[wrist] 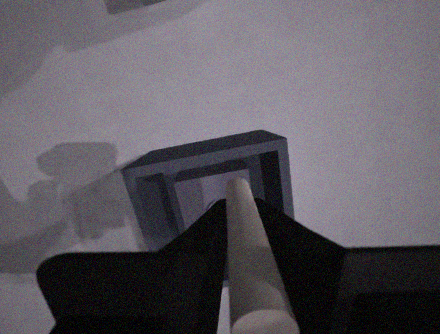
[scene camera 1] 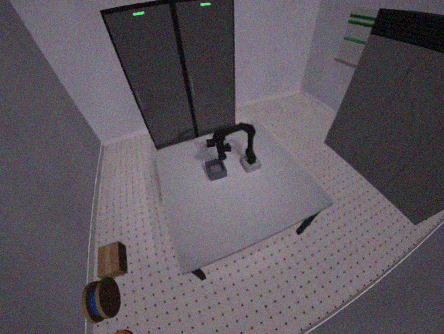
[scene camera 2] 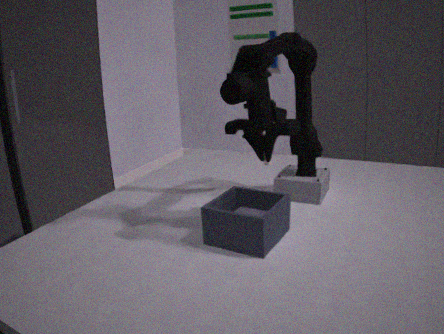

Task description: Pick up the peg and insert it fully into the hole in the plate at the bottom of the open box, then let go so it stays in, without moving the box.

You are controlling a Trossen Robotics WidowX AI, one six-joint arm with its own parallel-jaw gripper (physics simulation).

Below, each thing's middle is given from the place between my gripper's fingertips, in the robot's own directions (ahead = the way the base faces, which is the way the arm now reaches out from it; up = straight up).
Right now my hand is 13 cm above the blue-grey box [scene camera 2: 256,236], 6 cm short of it and 4 cm to the left of it. The rest, counted from my hand: plate [wrist: 198,189] 15 cm below, 6 cm ahead, 4 cm to the right.
